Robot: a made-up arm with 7 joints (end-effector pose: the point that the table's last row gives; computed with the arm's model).
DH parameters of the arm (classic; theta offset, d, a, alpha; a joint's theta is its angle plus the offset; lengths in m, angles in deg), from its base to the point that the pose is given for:
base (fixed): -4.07 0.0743 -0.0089 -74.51
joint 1: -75.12 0.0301 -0.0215 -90
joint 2: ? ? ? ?
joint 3: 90 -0.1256 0.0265 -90
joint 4: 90 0.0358 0.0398 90
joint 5: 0 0.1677 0.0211 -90
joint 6: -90 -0.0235 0.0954 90
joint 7: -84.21 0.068 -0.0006 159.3
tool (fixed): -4.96 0.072 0 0
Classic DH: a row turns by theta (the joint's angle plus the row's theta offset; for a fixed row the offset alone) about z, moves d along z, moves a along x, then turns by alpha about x.
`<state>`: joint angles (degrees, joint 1 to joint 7).
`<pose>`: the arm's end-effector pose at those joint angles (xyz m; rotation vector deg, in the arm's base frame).
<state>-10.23 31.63 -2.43 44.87 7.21 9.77 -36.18</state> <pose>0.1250 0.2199 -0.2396 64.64 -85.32 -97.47</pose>
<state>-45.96 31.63 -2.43 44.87 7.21 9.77 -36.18</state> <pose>0.3120 0.1699 -0.1073 92.94 -115.29 -85.45</pose>
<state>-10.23 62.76 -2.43 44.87 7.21 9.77 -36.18</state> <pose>0.1420 0.3421 -0.0995 79.94 -62.74 -126.09</pose>
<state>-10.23 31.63 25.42 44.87 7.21 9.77 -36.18</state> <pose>0.1025 0.2771 -0.2037 90.75 -72.60 -76.10</pose>
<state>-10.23 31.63 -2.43 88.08 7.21 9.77 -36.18</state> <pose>-0.0584 0.2465 -0.2391 42.53 -42.95 -94.39</pose>
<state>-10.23 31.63 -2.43 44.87 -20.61 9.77 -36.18</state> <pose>0.1279 0.2042 -0.2439 71.96 -86.35 -64.71</pose>
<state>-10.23 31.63 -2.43 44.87 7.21 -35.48 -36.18</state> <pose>0.1552 0.1865 -0.2051 78.80 -136.20 -86.93</pose>
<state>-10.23 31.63 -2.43 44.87 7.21 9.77 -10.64</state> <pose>0.1207 0.2101 -0.2431 92.30 -68.85 -105.04</pose>
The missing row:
joint 2: 74 0.001 0.0109 90
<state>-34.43 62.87 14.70 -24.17 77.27 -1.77 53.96</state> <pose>0.2616 0.1323 0.1945 -60.19 -22.18 -17.53</pose>
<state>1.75 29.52 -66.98 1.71 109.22 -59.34 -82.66</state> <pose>-0.0151 -0.0769 -0.2294 91.82 27.21 42.09</pose>
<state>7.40 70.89 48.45 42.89 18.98 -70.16 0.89</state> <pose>0.0859 0.3201 0.0419 -86.90 49.75 54.63</pose>
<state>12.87 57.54 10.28 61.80 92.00 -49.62 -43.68</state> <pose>-0.0370 0.3269 -0.1281 -57.40 -77.87 -142.15</pose>
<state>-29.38 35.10 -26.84 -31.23 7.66 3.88 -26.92</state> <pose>0.2576 -0.0572 0.0158 -51.27 121.24 31.96</pose>
